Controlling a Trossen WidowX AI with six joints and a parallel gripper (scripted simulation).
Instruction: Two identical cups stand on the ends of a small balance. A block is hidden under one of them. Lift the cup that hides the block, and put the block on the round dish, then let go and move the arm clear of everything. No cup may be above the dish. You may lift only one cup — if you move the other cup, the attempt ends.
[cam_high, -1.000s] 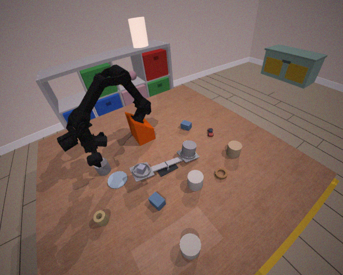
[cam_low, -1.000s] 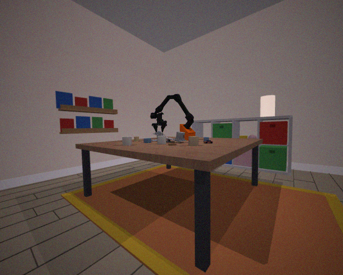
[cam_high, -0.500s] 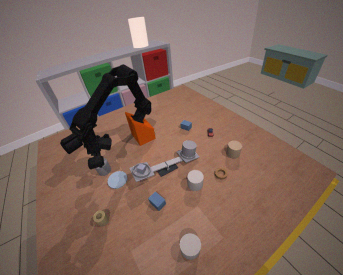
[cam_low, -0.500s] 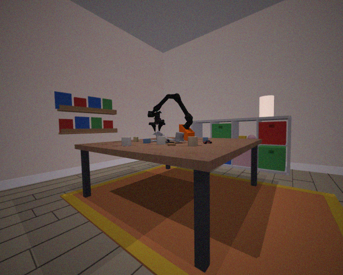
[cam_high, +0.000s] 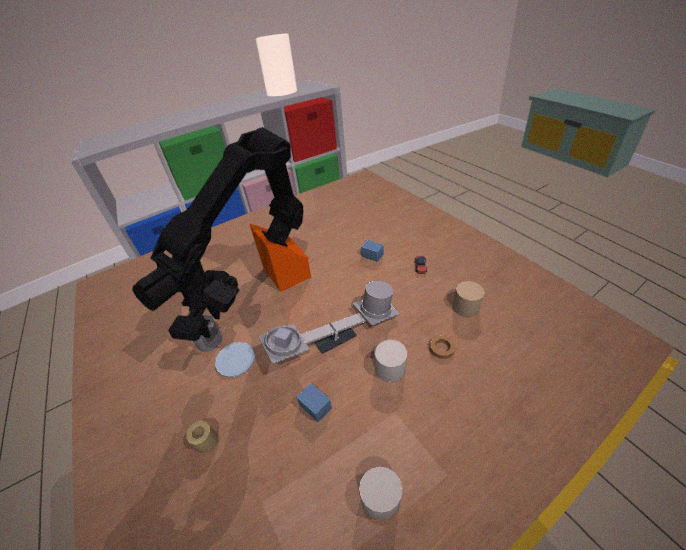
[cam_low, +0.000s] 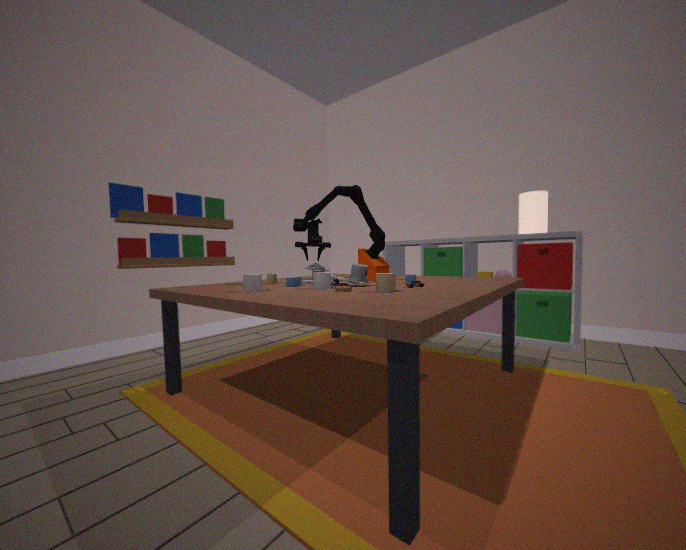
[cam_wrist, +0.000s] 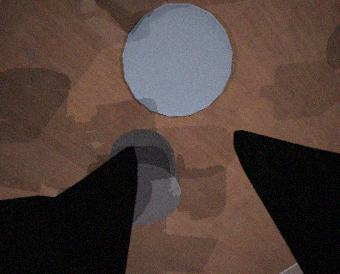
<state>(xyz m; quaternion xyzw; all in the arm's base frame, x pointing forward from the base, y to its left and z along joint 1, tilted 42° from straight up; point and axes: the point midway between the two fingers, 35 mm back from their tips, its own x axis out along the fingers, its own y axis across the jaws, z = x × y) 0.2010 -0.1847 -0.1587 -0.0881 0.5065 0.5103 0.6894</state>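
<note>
The round light-blue dish is 3 cm ahead of my gripper tip, 1 cm to the left of it and 11 cm below it. From my gripper tip the other things lie so: grey cup (11 cm ahead, 41 cm to the left, 5 cm below); then balance (11 cm ahead, 25 cm to the left, 7 cm below); then toy car (3 cm ahead, 61 cm to the left, 10 cm below).
</note>
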